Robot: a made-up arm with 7 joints.
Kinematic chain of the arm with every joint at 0, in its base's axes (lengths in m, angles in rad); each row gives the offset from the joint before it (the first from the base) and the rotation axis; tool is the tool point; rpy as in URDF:
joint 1: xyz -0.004 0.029 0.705 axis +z
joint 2: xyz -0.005 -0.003 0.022 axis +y
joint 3: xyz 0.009 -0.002 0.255 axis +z
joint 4: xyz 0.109 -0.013 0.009 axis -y
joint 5: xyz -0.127 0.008 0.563 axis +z
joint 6: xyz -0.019 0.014 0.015 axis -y
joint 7: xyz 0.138 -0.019 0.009 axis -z
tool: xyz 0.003 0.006 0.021 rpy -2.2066 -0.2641 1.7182
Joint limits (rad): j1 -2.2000..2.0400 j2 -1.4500..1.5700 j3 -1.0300..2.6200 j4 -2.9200..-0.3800 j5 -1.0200..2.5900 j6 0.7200..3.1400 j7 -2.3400..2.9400
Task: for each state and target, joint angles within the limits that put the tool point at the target. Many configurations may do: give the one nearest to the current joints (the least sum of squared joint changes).
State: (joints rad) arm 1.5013 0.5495 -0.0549 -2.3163 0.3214 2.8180 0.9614
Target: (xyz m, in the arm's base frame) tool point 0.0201 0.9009 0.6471
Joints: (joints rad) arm 1.5917 0.5386 0.0151 -1.8206 0.2558 2.6155 0.9613
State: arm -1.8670 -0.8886 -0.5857 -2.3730 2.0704 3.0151 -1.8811
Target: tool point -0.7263 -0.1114 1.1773
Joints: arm -1.7604 -0.3244 -0.8777 -1.6162 1.7263 2.2315 -1.8537
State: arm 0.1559 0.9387 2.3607 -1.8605 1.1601 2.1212 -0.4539
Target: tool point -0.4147 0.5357 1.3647
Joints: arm 0.3922 0.5811 2.3626 -1.5794 1.0671 1.9496 -0.4289
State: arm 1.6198 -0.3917 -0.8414 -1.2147 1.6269 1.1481 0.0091
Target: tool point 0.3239 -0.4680 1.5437
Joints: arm 1.2544 -0.8545 -0.9221 -0.8981 1.6287 1.0942 -0.0025
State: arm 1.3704 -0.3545 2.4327 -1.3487 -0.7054 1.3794 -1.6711
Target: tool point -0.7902 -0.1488 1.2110
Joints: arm 1.1344 -0.0811 2.1863 -1.4007 -0.7039 1.3091 -1.6741
